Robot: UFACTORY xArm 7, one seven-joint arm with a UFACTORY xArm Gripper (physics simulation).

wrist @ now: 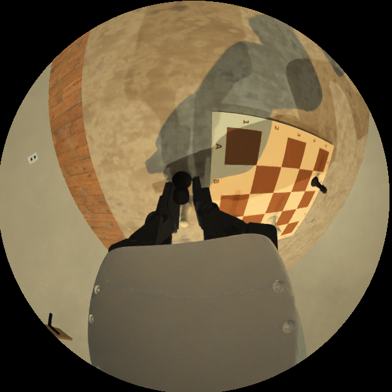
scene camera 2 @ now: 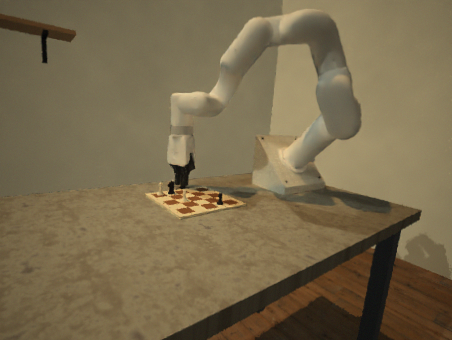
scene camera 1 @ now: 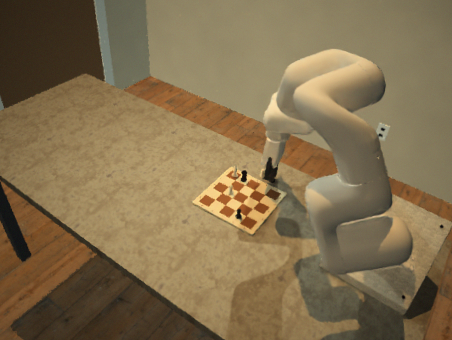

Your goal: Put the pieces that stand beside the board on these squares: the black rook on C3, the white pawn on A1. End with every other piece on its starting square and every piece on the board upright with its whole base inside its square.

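Pixels of known places: gripper, fingertip midpoint: (scene camera 2: pixel 181 185) (scene camera 1: pixel 270 177); arm's base, origin of the base link: (scene camera 2: pixel 292 160).
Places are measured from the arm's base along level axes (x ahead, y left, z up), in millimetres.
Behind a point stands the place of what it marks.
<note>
The board (scene camera 1: pixel 198 202) {x 515, y 137, z -99 mm} (scene camera 2: pixel 180 217) {x 530, y 147, z -102 mm} (wrist: pixel 218 122) lies flat. Its A1 square (scene camera 1: pixel 273 194) {x 365, y -56, z -100 mm} (wrist: pixel 243 146) and C3 square (scene camera 1: pixel 241 198) {x 430, y 30, z -100 mm} (wrist: pixel 281 202) are bare. The black rook (wrist: pixel 181 196) stands upright beside the board near row B, between the lowered fingers in the wrist view; the dark fingers hide it in the scene views. My gripper (scene camera 1: pixel 270 180) {x 417, y -109, z -94 mm} (scene camera 2: pixel 182 187) {x 417, y -109, z -94 mm} (wrist: pixel 185 190) is partly open, fingers close around the rook with a thin gap showing at the right finger. The white pawn (scene camera 1: pixel 262 173) {x 448, y -108, z -92 mm} (wrist: pixel 185 215) stands beside the board, past the rook.
On the board stand a white piece (scene camera 1: pixel 235 172) {x 512, y -40, z -84 mm} (scene camera 2: pixel 160 188) {x 517, y -39, z -79 mm} at the far corner, a black piece (scene camera 1: pixel 244 175) {x 476, y -41, z -76 mm} (scene camera 2: pixel 171 188) {x 481, y -41, z -82 mm} near it, a white piece (scene camera 1: pixel 231 190) {x 468, y 35, z -87 mm} (scene camera 2: pixel 185 196) {x 469, y 38, z -87 mm} (wrist: pixel 274 223) further in, and a black pawn (scene camera 1: pixel 239 214) {x 384, y 100, z -86 mm} (scene camera 2: pixel 220 199) {x 389, y 101, z -86 mm} (wrist: pixel 319 185) near the opposite edge.
</note>
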